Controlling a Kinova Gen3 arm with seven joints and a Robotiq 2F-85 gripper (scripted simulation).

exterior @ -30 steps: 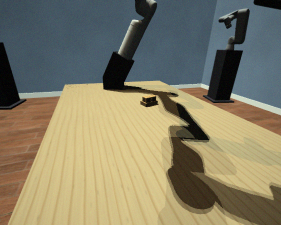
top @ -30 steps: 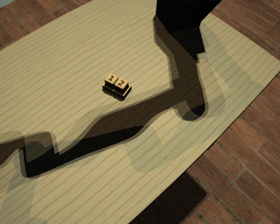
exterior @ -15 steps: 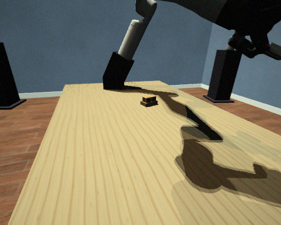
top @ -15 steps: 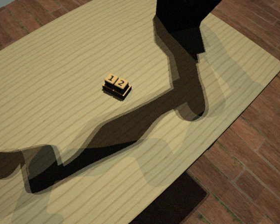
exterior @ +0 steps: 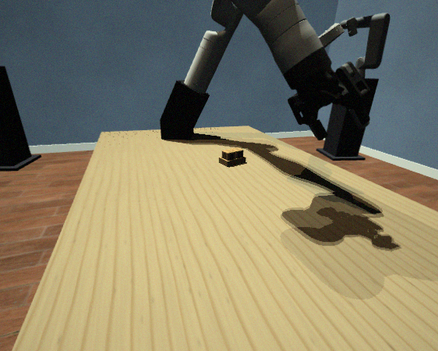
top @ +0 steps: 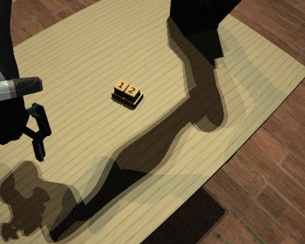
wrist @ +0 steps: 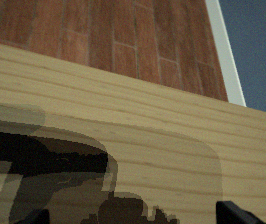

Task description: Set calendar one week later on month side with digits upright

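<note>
The cube is 29 cm behind my hand, 13 cm to the right of it and 14 cm below it. Also, from my hand: wooden tray (28 cm behind, 14 cm to the right, 15 cm below).
</note>
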